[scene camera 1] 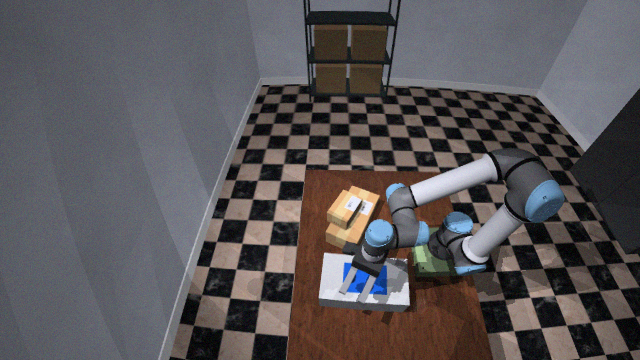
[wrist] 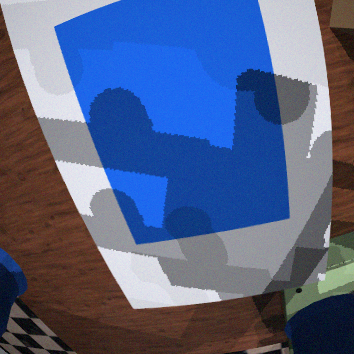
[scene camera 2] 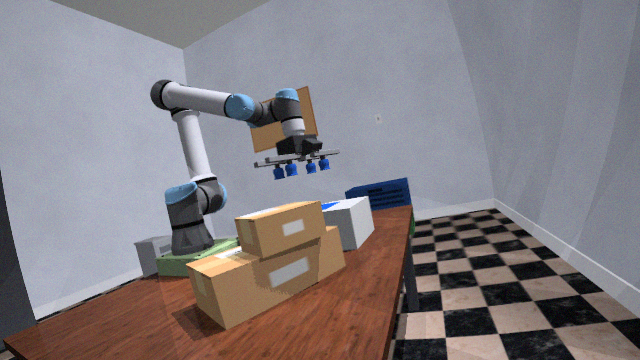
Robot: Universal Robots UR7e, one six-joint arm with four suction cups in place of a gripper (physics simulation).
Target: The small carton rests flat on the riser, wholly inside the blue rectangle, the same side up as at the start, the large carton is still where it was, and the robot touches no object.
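Frame: origin at the arm's base, x ahead, y left, z up, level; metres.
Where they show: end effector, tool point: (wrist: 163, 242) (scene camera 2: 302, 174); arm's base, origin of the base link: (scene camera 1: 442, 245) (scene camera 2: 193, 249).
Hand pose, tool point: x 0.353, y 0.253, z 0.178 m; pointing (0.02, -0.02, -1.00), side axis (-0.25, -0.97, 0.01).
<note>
Things, the pixels of their top centre, and the offset from my tool point. Level surfaces: height alone.
- small carton, middle of its top: (scene camera 2: 276, 209) (scene camera 1: 345, 205) dy -0.307, dx +0.142, dz -0.066 m
- large carton, middle of its top: (scene camera 2: 264, 245) (scene camera 1: 354, 212) dy -0.323, dx +0.097, dz -0.139 m
- white riser, middle of its top: (wrist: 183, 126) (scene camera 2: 309, 208) (scene camera 1: 365, 278) dy +0.001, dx -0.006, dz -0.118 m
- blue rectangle, middle of its top: (wrist: 183, 126) (scene camera 2: 309, 208) (scene camera 1: 365, 278) dy +0.001, dx -0.006, dz -0.118 m
- table, its level: dz -0.238 m
The small carton (scene camera 1: 340, 206) (scene camera 2: 270, 235) lies flat on top of the large carton (scene camera 1: 367, 195) (scene camera 2: 240, 295), which rests on the table. The white riser (scene camera 1: 330, 280) (scene camera 2: 361, 222) (wrist: 295, 35) stands beside the large carton. Its top bears the blue rectangle (scene camera 1: 381, 286) (scene camera 2: 328, 206) (wrist: 150, 75), with no carton on it. My suction gripper (scene camera 1: 358, 284) (scene camera 2: 301, 168) hangs well above the riser. Its four blue cups hold nothing and touch nothing. Two cups show partly at the lower corners of the wrist view. The gripper's shadow falls across the riser.
The arm's green base plate (scene camera 1: 422, 260) (wrist: 310, 300) is beside the riser on the table (scene camera 1: 320, 332) (scene camera 2: 125, 325). A blue crate (scene camera 2: 392, 192) is behind the riser in scene camera 2. A shelf rack (scene camera 1: 350, 19) with cartons stands by the far wall.
</note>
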